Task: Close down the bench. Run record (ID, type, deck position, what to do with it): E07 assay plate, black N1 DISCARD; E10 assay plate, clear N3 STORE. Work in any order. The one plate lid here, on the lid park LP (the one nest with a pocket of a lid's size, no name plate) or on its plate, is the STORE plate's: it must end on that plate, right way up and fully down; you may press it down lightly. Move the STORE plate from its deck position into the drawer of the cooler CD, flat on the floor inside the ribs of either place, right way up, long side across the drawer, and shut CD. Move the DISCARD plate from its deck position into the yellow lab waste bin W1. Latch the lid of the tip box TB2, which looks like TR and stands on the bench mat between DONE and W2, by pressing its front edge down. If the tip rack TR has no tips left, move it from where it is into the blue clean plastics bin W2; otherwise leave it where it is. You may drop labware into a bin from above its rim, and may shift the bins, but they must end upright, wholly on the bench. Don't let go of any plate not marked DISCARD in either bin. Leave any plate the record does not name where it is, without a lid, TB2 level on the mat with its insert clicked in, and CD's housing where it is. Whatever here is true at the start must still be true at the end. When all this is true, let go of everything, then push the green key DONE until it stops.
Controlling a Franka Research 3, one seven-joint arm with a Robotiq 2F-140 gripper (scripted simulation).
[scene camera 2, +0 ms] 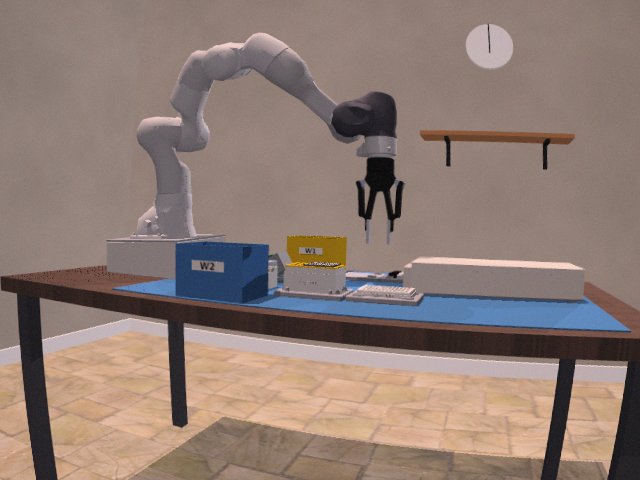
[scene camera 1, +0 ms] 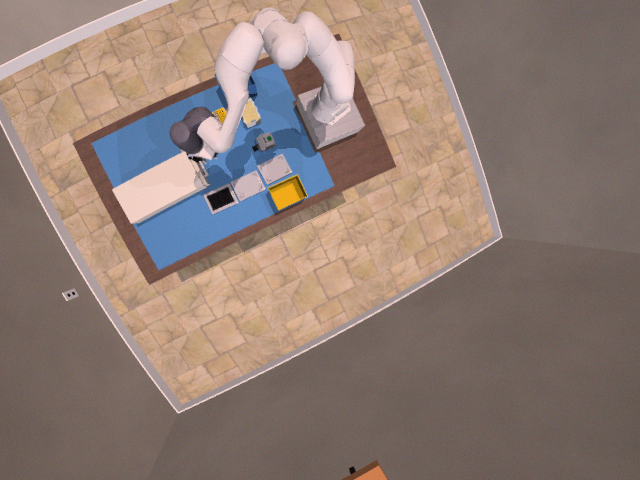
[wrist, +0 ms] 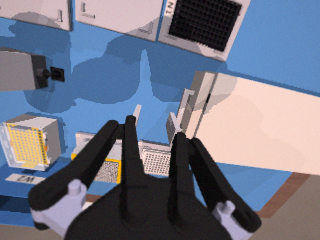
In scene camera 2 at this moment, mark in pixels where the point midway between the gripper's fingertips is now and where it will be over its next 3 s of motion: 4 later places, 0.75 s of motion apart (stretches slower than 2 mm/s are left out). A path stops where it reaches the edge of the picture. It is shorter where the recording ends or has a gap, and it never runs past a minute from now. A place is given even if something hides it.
The gripper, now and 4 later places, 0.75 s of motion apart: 378, 244; 393, 237; 408, 236; 412, 234; 412, 237
